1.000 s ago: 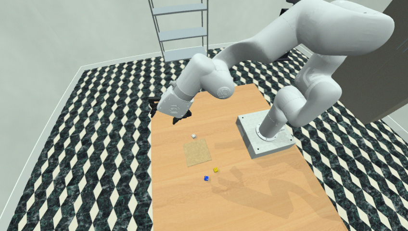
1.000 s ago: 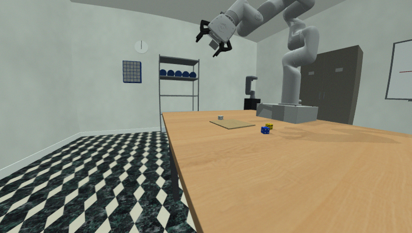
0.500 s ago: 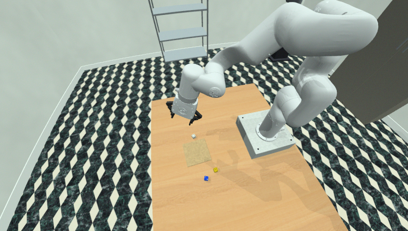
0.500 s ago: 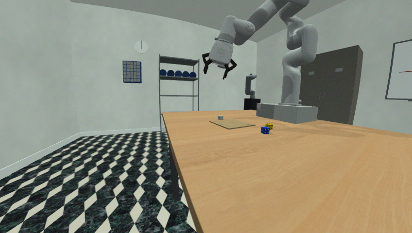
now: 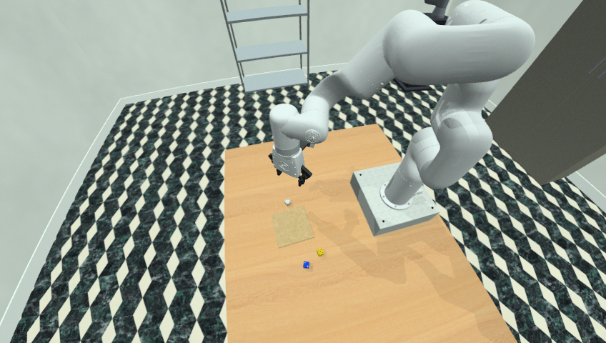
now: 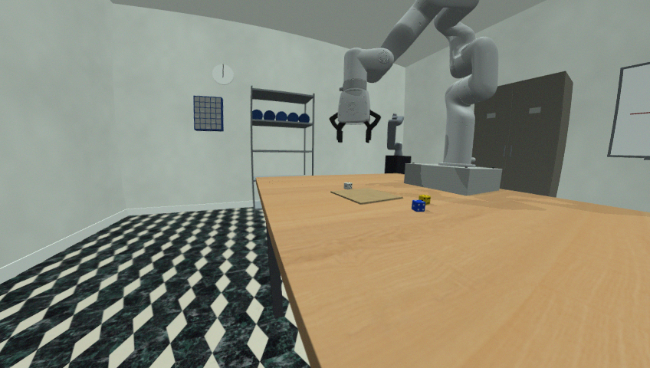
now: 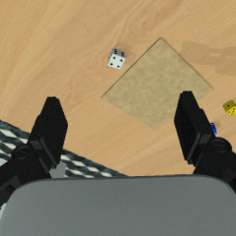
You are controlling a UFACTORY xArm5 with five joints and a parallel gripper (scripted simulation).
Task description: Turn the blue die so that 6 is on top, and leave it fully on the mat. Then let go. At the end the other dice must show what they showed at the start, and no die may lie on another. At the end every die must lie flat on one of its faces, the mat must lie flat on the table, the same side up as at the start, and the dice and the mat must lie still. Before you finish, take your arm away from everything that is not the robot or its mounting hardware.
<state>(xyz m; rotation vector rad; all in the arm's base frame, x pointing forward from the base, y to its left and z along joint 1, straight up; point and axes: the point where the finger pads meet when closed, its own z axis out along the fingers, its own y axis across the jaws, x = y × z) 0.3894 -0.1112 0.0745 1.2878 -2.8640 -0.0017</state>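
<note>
Right now the white die is 30 mm ahead of my hand, 20 mm to the left of it and 150 mm below it. Round my hand: tan mat: 20 mm ahead, 120 mm to the left, 160 mm below; then yellow die: 60 mm behind, 240 mm to the left, 150 mm below; then blue die: 280 mm to the left, 150 mm below.
</note>
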